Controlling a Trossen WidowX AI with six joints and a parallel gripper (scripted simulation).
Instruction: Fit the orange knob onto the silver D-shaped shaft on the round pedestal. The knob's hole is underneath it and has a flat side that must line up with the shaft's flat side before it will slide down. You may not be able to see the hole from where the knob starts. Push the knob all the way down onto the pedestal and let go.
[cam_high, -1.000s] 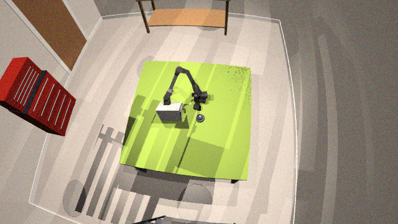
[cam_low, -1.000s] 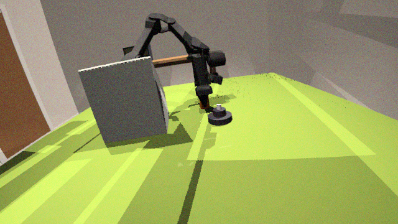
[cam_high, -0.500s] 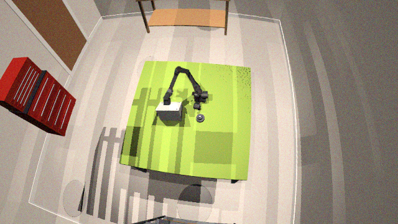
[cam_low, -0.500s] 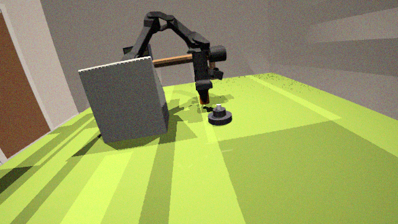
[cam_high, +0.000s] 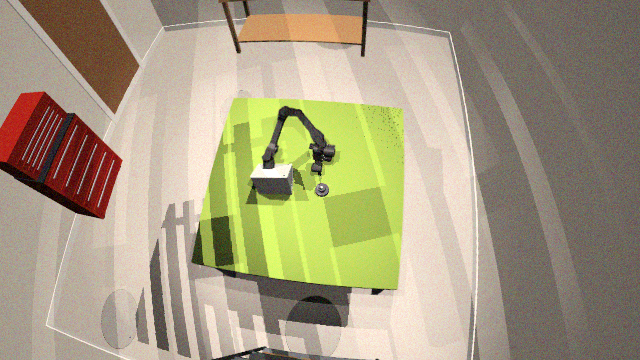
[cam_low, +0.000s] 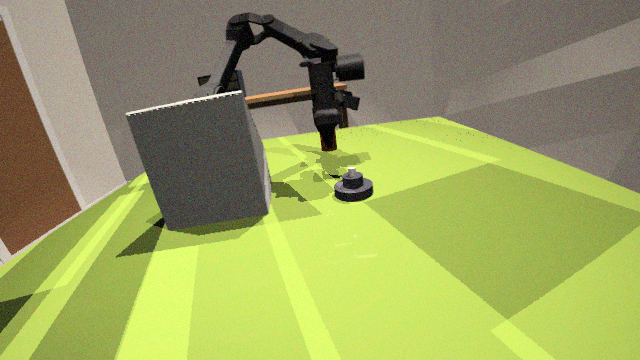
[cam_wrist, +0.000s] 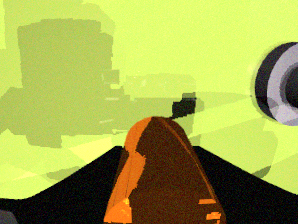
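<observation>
Right now my gripper tip is 150 mm to the left of the round dark pedestal, 40 mm above it and 30 mm short of it. Also, from my gripper tip: orange knob 30 mm above.
</observation>
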